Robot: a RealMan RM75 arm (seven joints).
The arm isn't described. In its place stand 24 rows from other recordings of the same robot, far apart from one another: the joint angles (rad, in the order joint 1, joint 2, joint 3, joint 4, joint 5, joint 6, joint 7), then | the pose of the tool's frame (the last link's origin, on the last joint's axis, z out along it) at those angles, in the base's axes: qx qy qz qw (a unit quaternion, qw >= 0); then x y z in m.
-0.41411, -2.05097, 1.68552, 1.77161, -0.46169, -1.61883, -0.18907 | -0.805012, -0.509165, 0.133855, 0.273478, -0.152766, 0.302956, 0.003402
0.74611, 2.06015, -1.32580, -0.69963, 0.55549, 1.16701, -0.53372 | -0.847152, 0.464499, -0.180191, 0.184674, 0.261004, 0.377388, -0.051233
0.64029, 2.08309, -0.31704, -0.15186, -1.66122, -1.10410, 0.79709 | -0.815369, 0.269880, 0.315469, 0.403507, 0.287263, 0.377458, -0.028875
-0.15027, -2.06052, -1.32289, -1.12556, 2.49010, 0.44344, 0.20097 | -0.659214, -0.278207, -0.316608, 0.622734, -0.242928, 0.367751, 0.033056
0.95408, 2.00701, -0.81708, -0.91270, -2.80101, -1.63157, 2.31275 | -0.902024, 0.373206, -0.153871, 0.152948, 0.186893, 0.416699, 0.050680
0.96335, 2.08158, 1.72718, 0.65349, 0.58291, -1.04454, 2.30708 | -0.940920, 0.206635, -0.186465, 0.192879, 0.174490, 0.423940, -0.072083
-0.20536, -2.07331, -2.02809, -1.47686, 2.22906, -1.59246, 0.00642 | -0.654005, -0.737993, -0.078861, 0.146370, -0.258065, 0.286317, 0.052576
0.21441, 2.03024, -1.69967, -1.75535, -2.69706, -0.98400, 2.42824 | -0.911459, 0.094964, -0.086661, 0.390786, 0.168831, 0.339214, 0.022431
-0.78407, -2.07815, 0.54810, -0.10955, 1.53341, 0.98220, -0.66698 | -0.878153, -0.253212, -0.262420, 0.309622, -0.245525, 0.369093, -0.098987
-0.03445, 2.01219, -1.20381, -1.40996, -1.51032, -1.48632, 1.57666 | -0.935283, 0.141641, 0.249659, 0.207011, 0.241331, 0.249203, 0.070311
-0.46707, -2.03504, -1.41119, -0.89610, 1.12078, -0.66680, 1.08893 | -0.800166, -0.473234, -0.324170, 0.175209, -0.174974, 0.379751, -0.061056
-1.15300, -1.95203, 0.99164, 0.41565, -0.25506, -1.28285, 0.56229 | -0.845674, -0.428145, 0.244169, 0.204718, -0.195624, 0.444499, 0.002088
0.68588, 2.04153, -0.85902, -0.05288, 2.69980, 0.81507, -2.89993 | -0.681403, 0.293816, 0.225655, 0.631222, 0.327546, 0.414431, 0.021161
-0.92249, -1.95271, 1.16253, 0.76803, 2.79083, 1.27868, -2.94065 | -0.767654, -0.536810, 0.161099, 0.310788, -0.218050, 0.442951, 0.033835
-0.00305, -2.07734, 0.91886, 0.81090, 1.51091, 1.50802, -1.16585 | -0.872804, -0.247897, -0.292489, 0.302011, -0.342825, 0.219012, 0.033789
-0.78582, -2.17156, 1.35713, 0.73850, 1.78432, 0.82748, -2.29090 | -0.863678, -0.430634, -0.214902, 0.149775, -0.119170, 0.413547, -0.091503
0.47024, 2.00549, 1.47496, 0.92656, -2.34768, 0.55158, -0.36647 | -0.815147, 0.440184, 0.016963, 0.376145, 0.270908, 0.393423, -0.038167
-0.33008, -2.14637, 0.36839, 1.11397, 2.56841, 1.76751, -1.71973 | -0.877494, -0.446081, -0.049942, 0.168886, -0.354286, 0.239113, 0.063160
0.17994, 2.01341, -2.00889, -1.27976, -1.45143, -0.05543, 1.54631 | -0.861950, 0.152443, 0.136759, 0.463790, 0.199017, 0.344971, -0.048734
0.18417, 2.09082, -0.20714, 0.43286, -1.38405, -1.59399, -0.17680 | -0.690914, 0.220762, 0.304265, 0.617515, 0.320960, 0.187545, -0.063757
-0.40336, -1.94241, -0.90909, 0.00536, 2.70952, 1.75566, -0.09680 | -0.754144, 0.057241, -0.359177, 0.546793, -0.312899, 0.282544, 0.051193
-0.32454, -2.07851, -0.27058, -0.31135, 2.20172, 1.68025, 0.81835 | -0.700794, 0.259083, -0.242361, 0.618890, -0.248454, 0.240550, -0.052095
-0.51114, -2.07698, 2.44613, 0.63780, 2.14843, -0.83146, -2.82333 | -0.788413, -0.146551, -0.286403, 0.524310, -0.201290, 0.359955, -0.090587
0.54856, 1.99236, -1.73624, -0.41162, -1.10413, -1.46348, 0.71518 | -0.955079, -0.069864, 0.286549, 0.028858, 0.221712, 0.283312, -0.075742
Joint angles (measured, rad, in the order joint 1, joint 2, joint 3, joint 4, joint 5, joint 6, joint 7), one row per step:
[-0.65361 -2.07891 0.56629 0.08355 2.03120 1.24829 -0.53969]
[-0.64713 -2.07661 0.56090 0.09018 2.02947 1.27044 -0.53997]
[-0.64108 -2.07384 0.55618 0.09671 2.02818 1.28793 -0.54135]
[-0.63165 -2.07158 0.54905 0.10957 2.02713 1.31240 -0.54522]
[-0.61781 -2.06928 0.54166 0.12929 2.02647 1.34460 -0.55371]
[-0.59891 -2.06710 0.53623 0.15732 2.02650 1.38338 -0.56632]
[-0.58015 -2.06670 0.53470 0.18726 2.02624 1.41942 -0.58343]
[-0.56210 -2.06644 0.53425 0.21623 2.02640 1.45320 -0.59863]
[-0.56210 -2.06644 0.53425 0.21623 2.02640 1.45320 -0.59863]
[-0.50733 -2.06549 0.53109 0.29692 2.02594 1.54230 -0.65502]
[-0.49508 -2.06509 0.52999 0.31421 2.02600 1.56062 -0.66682]
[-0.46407 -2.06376 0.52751 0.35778 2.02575 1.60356 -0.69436]
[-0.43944 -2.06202 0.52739 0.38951 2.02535 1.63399 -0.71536]
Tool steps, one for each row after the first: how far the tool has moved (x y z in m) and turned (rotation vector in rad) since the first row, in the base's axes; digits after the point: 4 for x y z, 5 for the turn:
[0.0001 -0.0008 0.0031 0.00281 -0.01619 -0.00390]
[-0.0003 -0.0013 0.0062 0.00641 -0.02803 -0.00562]
[-0.0010 -0.0020 0.0106 0.01224 -0.04418 -0.00745]
[-0.0024 -0.0033 0.0165 0.01808 -0.06373 -0.00847]
[-0.0050 -0.0056 0.0237 0.02325 -0.08319 -0.00992]
[-0.0074 -0.0083 0.0303 0.02453 -0.10000 -0.00936]
[-0.0097 -0.0112 0.0364 0.02487 -0.11362 -0.01046]
[-0.0097 -0.0112 0.0364 0.02487 -0.11362 -0.01046]
[-0.0179 -0.0215 0.0536 0.02077 -0.15058 0.00464]
[-0.0199 -0.0240 0.0574 0.01998 -0.15707 0.00843]
[-0.0252 -0.0305 0.0668 0.01956 -0.16915 0.01769]
[-0.0296 -0.0362 0.0738 0.01759 -0.17559 0.02679]

